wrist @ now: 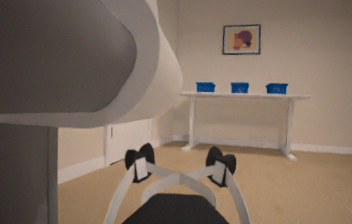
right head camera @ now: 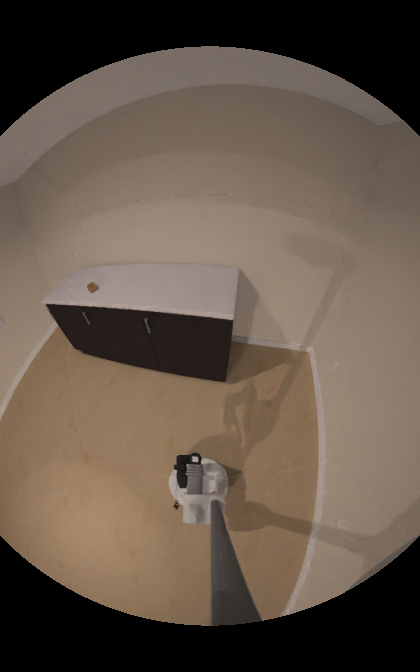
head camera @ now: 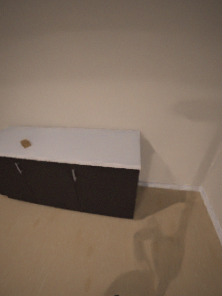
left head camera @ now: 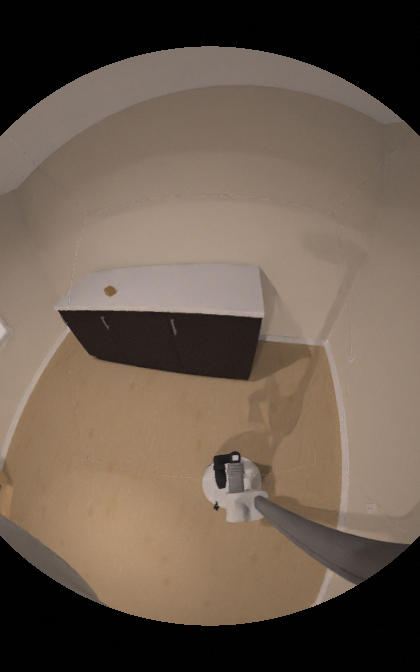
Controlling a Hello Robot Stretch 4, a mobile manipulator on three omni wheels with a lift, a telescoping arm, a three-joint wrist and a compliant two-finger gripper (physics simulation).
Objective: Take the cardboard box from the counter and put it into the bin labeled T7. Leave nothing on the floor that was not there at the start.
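Places are measured from the robot's base along level axes (x ahead, y left, z up), in centimetres.
Pixels of known places: gripper, between the fingertips: (wrist: pixel 180 157).
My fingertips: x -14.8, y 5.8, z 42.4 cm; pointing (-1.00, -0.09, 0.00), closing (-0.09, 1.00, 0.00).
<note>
Ahead of a thing's pixels: the offset from my fingertips to its top centre. "spot": to the spot under its first point. Level surfaces: height alone.
A small brown cardboard box @(dy +80.9, dx +133.5, dz +50.9 cm) (head camera: pixel 25 143) (left head camera: pixel 110 290) (right head camera: pixel 92 287) lies on the left part of the white counter top @(dz +45.9 cm) (head camera: pixel 95 145) (left head camera: pixel 200 287) (right head camera: pixel 175 290). My gripper (wrist: pixel 180 157) is open and empty in the wrist view, its two black fingertips well apart, away from the counter. Three blue bins stand in a row on a white table @(dz +24.4 cm) (wrist: pixel 250 95) across the room: a left bin (wrist: pixel 205 87), a middle bin (wrist: pixel 240 88) and a right bin (wrist: pixel 277 88). Their labels are too small to read, so I cannot tell which is T7.
The counter's dark cabinet @(spot: dy +2.3, dx +106.4, dz +7.5 cm) (head camera: pixel 105 192) (left head camera: pixel 215 345) (right head camera: pixel 190 345) stands against the wall, with a room corner to its right. My white base (left head camera: pixel 210 482) (right head camera: pixel 175 485) is on the floor in front of it. A framed picture (wrist: pixel 241 39) hangs above the bin table.
</note>
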